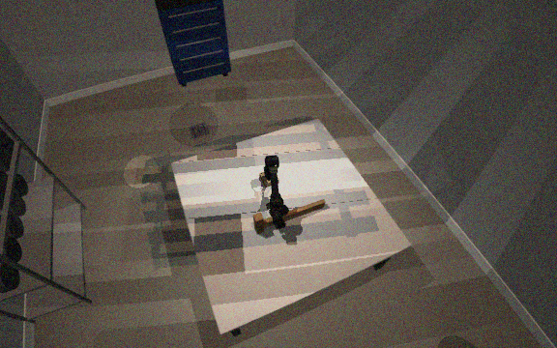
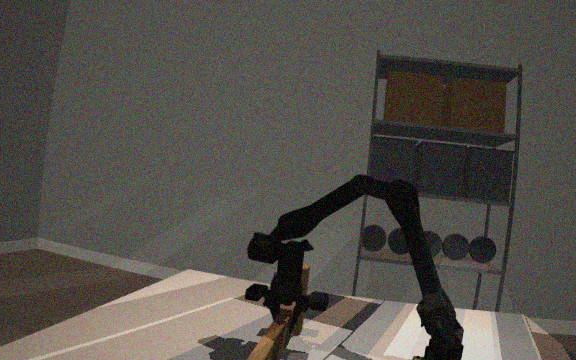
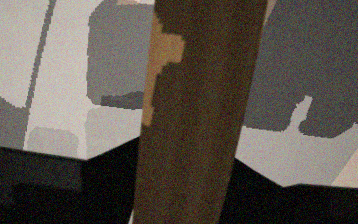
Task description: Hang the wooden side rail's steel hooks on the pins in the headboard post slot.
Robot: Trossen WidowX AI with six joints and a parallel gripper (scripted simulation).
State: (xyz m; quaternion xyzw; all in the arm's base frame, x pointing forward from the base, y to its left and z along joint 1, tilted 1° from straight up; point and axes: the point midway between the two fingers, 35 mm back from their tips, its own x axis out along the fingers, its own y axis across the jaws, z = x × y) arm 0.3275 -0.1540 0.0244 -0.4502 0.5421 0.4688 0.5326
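The headboard post lies 20 mm behind my gripper tip, 110 mm to the right of it and 40 mm above it.
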